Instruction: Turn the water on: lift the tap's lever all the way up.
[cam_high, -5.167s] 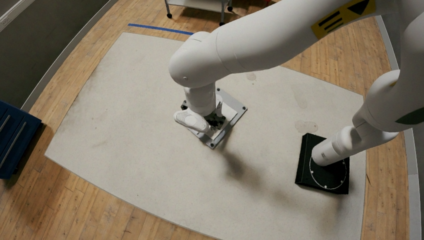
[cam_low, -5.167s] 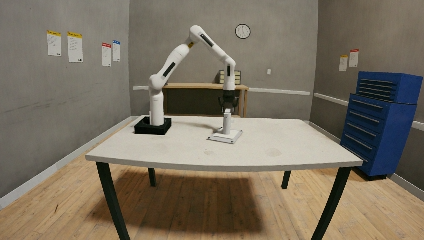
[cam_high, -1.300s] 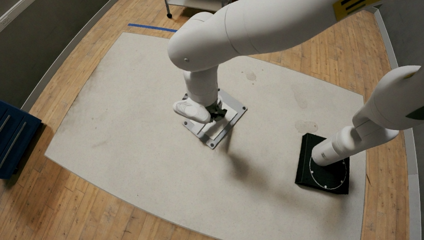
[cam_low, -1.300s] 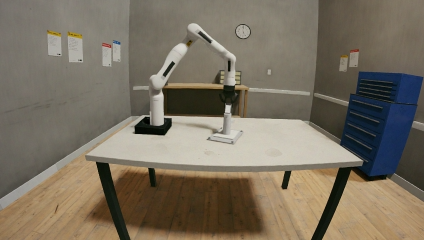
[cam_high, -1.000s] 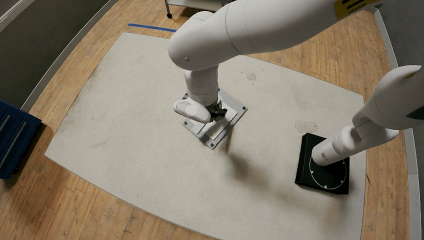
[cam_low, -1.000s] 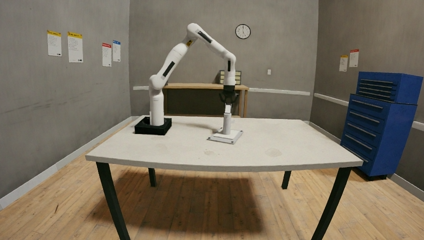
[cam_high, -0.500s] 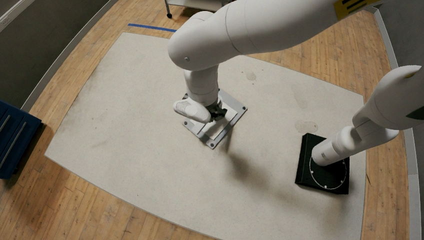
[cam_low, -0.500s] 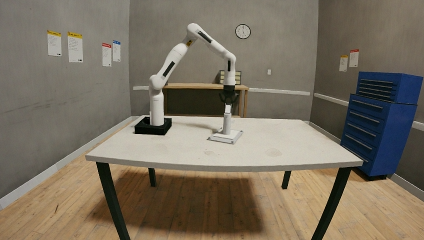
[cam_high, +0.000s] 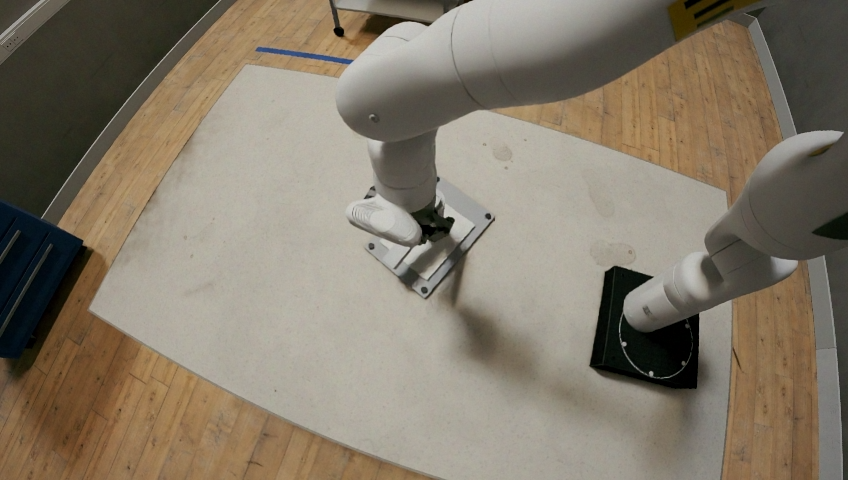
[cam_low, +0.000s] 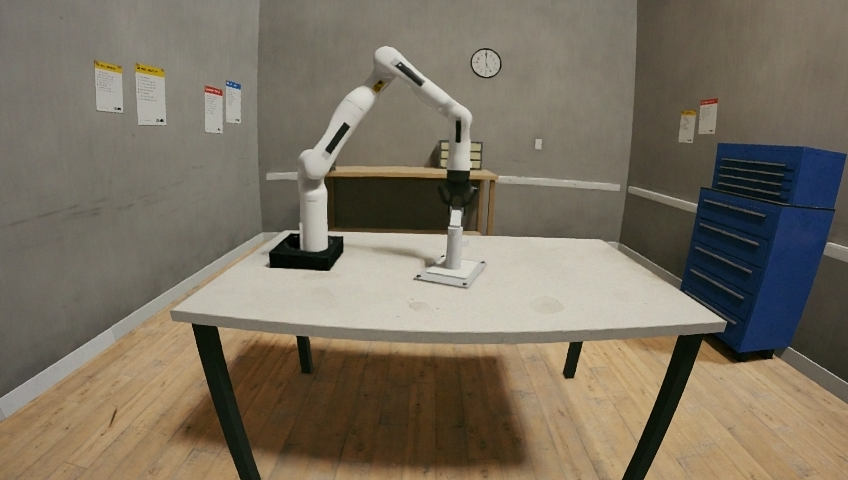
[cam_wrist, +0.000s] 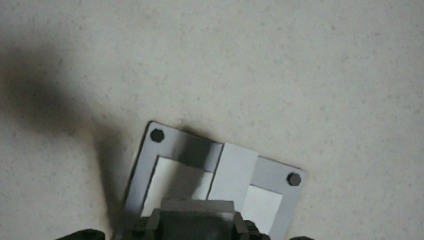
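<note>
My gripper is now 1 cm past the tap lever, 3 cm to the left of it and 1 cm above it. From my hand the other things lie so: tap: 1 cm behind, 6 cm to the right, 7 cm below.
</note>
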